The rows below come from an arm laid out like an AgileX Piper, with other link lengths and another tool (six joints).
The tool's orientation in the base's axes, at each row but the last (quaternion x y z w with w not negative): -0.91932 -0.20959 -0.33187 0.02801; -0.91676 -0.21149 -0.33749 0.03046; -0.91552 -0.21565 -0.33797 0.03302; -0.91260 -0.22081 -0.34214 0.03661; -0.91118 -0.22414 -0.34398 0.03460; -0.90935 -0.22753 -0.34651 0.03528; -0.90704 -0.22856 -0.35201 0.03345; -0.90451 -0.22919 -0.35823 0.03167; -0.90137 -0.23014 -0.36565 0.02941
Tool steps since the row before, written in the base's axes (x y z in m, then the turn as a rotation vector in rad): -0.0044 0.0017 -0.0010 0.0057 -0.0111 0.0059; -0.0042 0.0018 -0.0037 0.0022 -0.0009 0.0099; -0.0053 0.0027 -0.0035 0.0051 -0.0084 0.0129; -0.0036 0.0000 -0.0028 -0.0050 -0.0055 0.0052; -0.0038 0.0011 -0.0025 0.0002 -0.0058 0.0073; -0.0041 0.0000 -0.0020 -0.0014 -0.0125 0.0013; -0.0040 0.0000 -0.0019 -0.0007 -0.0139 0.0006; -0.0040 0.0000 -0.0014 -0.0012 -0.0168 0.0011; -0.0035 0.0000 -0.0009 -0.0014 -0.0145 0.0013
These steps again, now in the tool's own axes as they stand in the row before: -0.0030 -0.0034 -0.0015 0.0035 0.0129 -0.0033; -0.0045 -0.0037 0.0007 0.0074 0.0026 -0.0065; -0.0048 -0.0050 0.0000 0.0085 0.0108 -0.0086; -0.0042 -0.0018 -0.0001 -0.0021 0.0032 -0.0082; -0.0037 -0.0029 -0.0002 0.0026 0.0060 -0.0067; -0.0040 -0.0020 -0.0010 -0.0049 0.0107 -0.0046; -0.0038 -0.0019 -0.0011 -0.0055 0.0122 -0.0040; -0.0035 -0.0019 -0.0015 -0.0066 0.0146 -0.0053; -0.0028 -0.0016 -0.0016 -0.0057 0.0125 -0.0051
